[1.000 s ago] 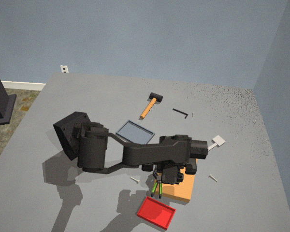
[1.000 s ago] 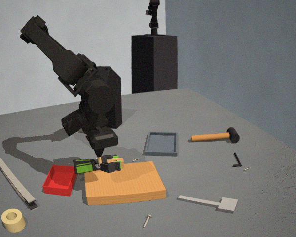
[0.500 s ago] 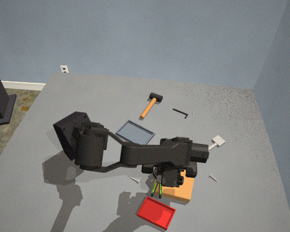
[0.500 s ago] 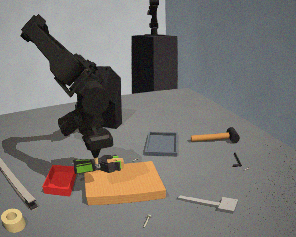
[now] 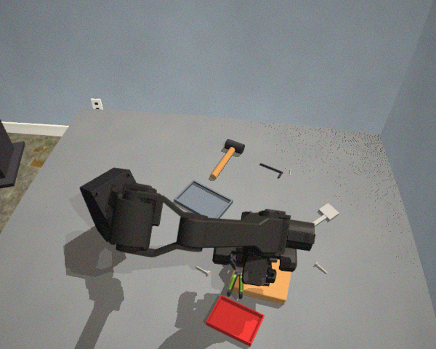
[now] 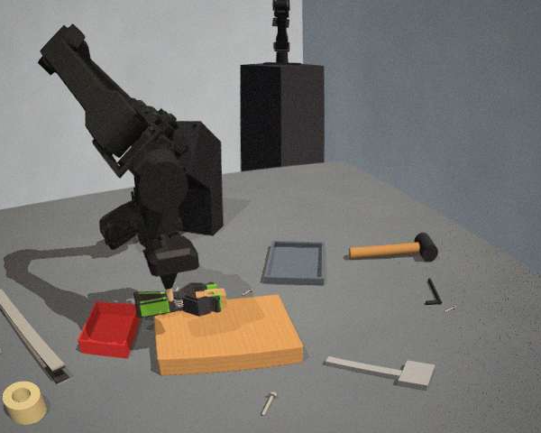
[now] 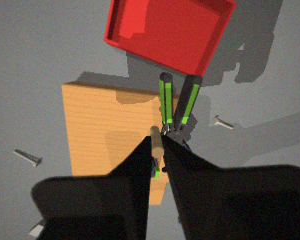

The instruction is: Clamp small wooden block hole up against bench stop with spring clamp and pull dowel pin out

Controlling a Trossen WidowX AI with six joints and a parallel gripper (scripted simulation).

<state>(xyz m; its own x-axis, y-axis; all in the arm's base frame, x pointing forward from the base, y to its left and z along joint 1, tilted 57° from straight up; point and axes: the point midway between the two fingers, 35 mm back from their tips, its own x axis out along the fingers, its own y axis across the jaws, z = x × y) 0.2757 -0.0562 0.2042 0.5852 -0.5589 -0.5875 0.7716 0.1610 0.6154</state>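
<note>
Now: hand 60 mm past the red tray, 90 mm to the left of it and 110 mm above it. Also, from my hand: wooden block: 10 mm ahead, 70 mm to the left, 80 mm below; dowel pin: 40 mm below; wooden board: 60 mm ahead, 50 mm to the left, 110 mm below.
</note>
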